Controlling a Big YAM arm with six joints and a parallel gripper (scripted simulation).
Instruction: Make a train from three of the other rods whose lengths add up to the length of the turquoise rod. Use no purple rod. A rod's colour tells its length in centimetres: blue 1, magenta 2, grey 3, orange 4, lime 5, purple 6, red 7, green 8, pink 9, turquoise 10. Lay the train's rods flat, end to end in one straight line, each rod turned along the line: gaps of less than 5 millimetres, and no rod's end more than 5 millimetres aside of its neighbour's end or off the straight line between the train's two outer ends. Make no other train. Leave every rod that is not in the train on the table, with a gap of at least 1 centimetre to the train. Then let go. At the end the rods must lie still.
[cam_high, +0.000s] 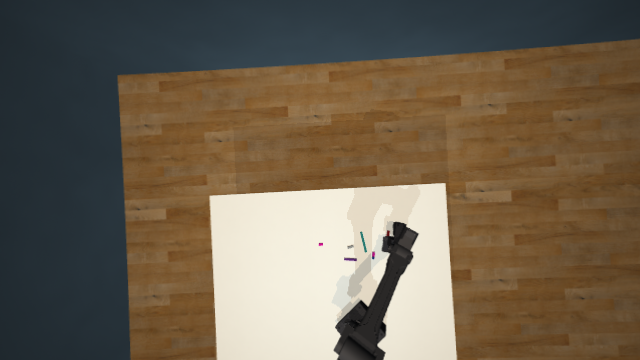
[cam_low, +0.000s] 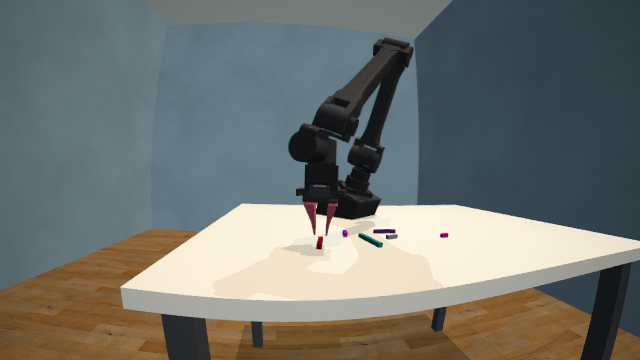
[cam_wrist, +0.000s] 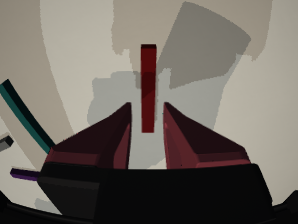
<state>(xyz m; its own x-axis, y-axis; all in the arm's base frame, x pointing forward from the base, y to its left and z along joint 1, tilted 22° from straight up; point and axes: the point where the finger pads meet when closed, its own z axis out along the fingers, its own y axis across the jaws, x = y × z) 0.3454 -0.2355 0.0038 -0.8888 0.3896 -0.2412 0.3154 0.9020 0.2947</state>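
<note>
Right now my hand is 2 cm above the red rod. Also, from my hand: blue rod: 7 cm behind, 9 cm to the left, 2 cm below; turquoise rod: 1 cm ahead, 12 cm to the left, 2 cm below; grey rod: 18 cm to the left, 2 cm below.
</note>
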